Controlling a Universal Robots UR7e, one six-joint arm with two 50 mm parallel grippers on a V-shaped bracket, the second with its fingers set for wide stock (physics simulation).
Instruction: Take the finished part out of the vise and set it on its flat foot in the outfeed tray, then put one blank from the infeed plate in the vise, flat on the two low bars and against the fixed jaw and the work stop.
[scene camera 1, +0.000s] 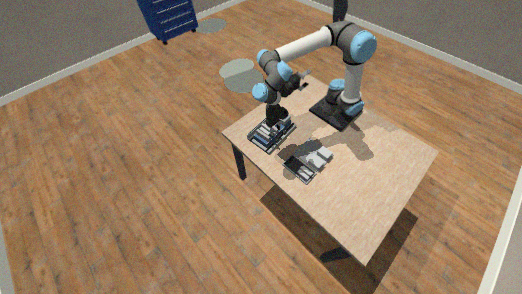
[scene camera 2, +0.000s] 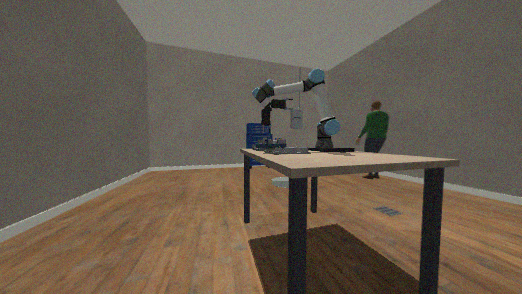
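Pixels of known places: end effector, tool point: (scene camera 1: 275, 129) (scene camera 2: 266, 130); arm's base, origin of the base link: (scene camera 1: 331, 108) (scene camera 2: 324, 148).
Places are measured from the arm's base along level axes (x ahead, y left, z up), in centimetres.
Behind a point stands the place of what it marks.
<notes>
The vise (scene camera 1: 261, 139) {x 58.5, y -8.0, z 3.7 cm} (scene camera 2: 270, 144) {x 48.8, y -4.8, z 3.1 cm}, a low dark fixture with blue and grey parts, stands at the table's left end. My gripper (scene camera 1: 275, 127) {x 52.8, y -2.1, z 14.8 cm} (scene camera 2: 267, 135) {x 52.8, y -2.1, z 14.8 cm} points straight down, low over the vise; its fingers are too small and dark to tell whether they are open or shut. The bracket's second gripper (scene camera 1: 306, 80) sticks out sideways with its fingers apart. The infeed plate (scene camera 1: 309, 156) {x 40.9, y 18.2, z -1.4 cm} is light grey and carries pale blocks (scene camera 1: 325, 153) {x 33.7, y 23.9, z 2.1 cm}. The dark outfeed tray (scene camera 1: 295, 165) {x 52.0, y 17.3, z -1.7 cm} beside it holds light pieces (scene camera 1: 305, 173) {x 52.1, y 25.4, z 0.5 cm}. Whether a part sits in the vise is hidden.
The arm's black base plate (scene camera 1: 325, 114) {x 8.0, y 1.6, z 0.4 cm} stands at the back of the table (scene camera 1: 387, 185) {x 19.0, y 60.3, z -2.3 cm} (scene camera 2: 375, 161) {x 19.7, y 67.3, z -2.3 cm}. A blue cabinet (scene camera 1: 172, 20) (scene camera 2: 254, 131) stands beyond the table. A person in a green top (scene camera 2: 377, 125) stands on the floor behind it.
</notes>
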